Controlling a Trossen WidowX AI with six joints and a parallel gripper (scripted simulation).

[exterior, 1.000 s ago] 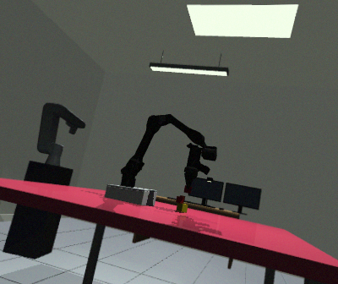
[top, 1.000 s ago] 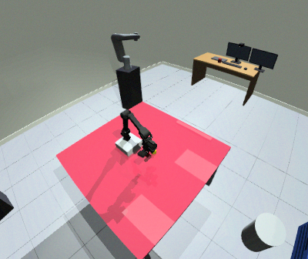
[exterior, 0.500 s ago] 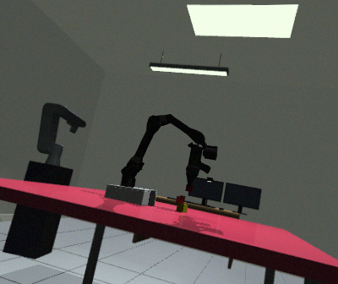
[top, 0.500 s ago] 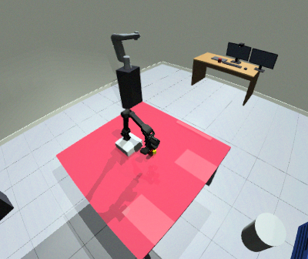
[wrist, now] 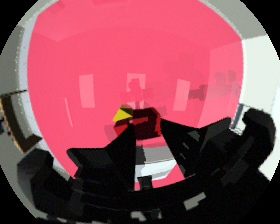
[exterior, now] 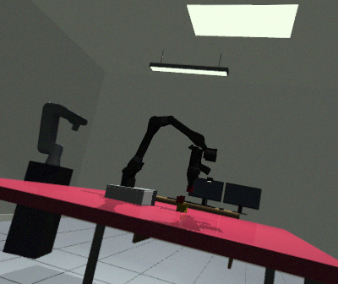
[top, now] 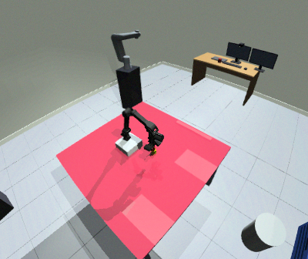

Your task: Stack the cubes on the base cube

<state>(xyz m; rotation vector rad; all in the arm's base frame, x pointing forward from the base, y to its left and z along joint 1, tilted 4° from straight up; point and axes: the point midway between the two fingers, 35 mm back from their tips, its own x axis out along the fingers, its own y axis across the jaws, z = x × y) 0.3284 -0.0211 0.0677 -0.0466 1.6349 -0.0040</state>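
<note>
My gripper tip is now 6 cm above the red cube, 5 cm to the right of it and 4 cm past it. Also, from my gripper tip: yellow cube (10 cm below, 5 cm to the left, 2 cm behind).
</note>
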